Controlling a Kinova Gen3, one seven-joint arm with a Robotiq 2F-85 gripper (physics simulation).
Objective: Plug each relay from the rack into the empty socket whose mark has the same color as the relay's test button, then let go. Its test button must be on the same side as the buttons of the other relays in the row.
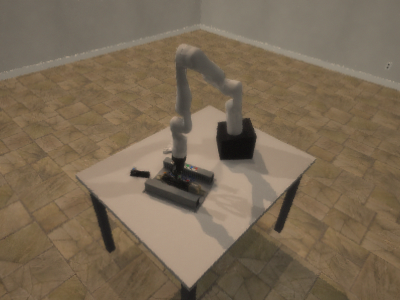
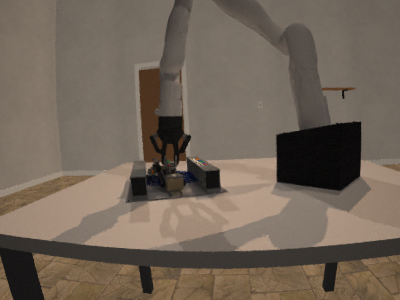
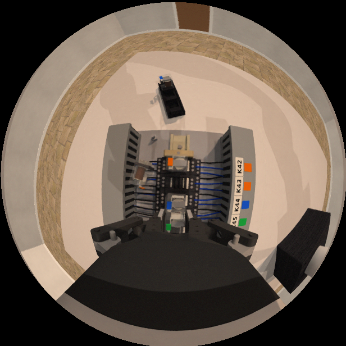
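Seen in the pictures: gripper, between the fingertips: (image 1: 177, 177) (image 2: 170, 166); arm's base, origin of its link: (image 1: 234, 131) (image 2: 313, 128).
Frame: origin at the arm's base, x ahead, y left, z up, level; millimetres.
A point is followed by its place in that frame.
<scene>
My gripper (image 1: 176, 174) {z -102, x 444, y -92 mm} (image 2: 170, 161) {z -102, x 444, y -92 mm} (image 3: 174, 215) is shut on the relay with the green test button (image 3: 177, 223), in the row level with the green mark (image 3: 242, 222). The socket under it is hidden. A relay with a blue button (image 3: 177, 204) sits beside it, level with the blue mark (image 3: 245, 205). A relay with an orange button (image 3: 179, 163) sits at the K42 place. The K43 socket (image 3: 177, 183), level with an orange mark (image 3: 247, 186), is empty. A tilted loose relay (image 3: 141, 174) lies left of the row. The black rack (image 1: 144, 174) {z -154, x 497, y -292 mm} (image 3: 175, 109) holds a blue-button relay (image 3: 165, 80) at its far end.
Grey slotted ducts (image 3: 116, 175) (image 3: 244, 145) run along both sides of the socket row, with blue and black wires between. A beige end stop (image 3: 179, 153) closes the far end of the row. The black robot base block (image 1: 236, 142) {z -24, x 66, y 52 mm} (image 2: 317, 157) {z -74, x 36, y 89 mm} (image 3: 300, 250) stands to the right.
</scene>
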